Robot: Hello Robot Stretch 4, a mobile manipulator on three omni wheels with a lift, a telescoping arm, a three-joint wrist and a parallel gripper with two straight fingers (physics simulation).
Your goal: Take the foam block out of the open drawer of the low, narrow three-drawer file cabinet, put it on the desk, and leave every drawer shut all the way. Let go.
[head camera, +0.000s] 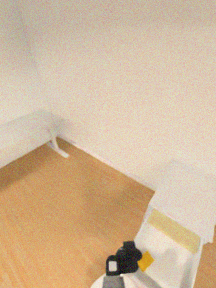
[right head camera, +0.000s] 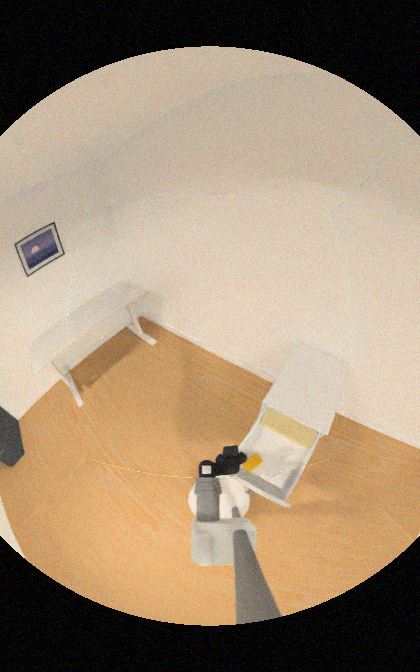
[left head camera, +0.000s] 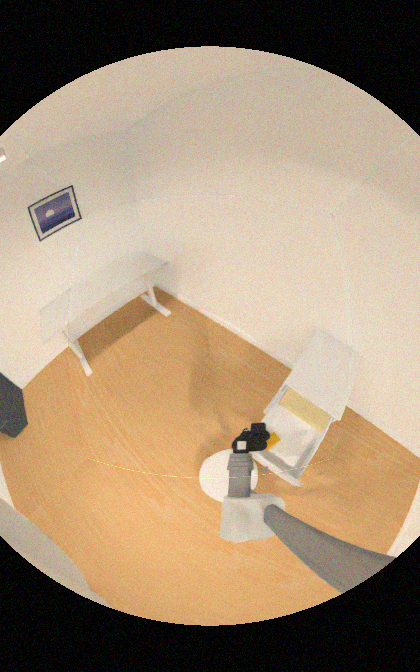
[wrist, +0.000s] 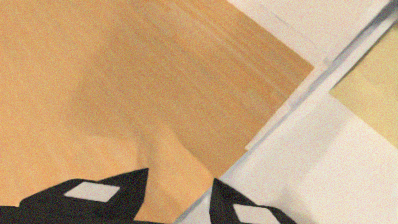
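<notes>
The orange-yellow foam block (head camera: 146,261) (left head camera: 273,440) (right head camera: 252,462) lies in the open drawer (head camera: 167,245) (left head camera: 286,422) (right head camera: 276,450) (wrist: 360,150), near its front left; it does not show in the wrist view. The drawer sticks far out of the low white cabinet (head camera: 182,192) (left head camera: 322,370) (right head camera: 305,385), whose lower drawers are hidden. My gripper (wrist: 179,189) is open and empty, tilted downward by the drawer's left side wall. In the wrist view the left finger is over the floor, the right over the drawer's edge. The white desk (head camera: 25,132) (left head camera: 105,285) (right head camera: 90,320) stands at the left wall.
A pale yellow panel (head camera: 172,230) (left head camera: 305,409) (right head camera: 289,427) (wrist: 375,95) lies across the rear of the drawer. The cabinet stands against the back wall. A dark grey object (left head camera: 11,407) (right head camera: 10,437) is at the far left. A framed picture (left head camera: 55,212) (right head camera: 40,249) hangs above the desk.
</notes>
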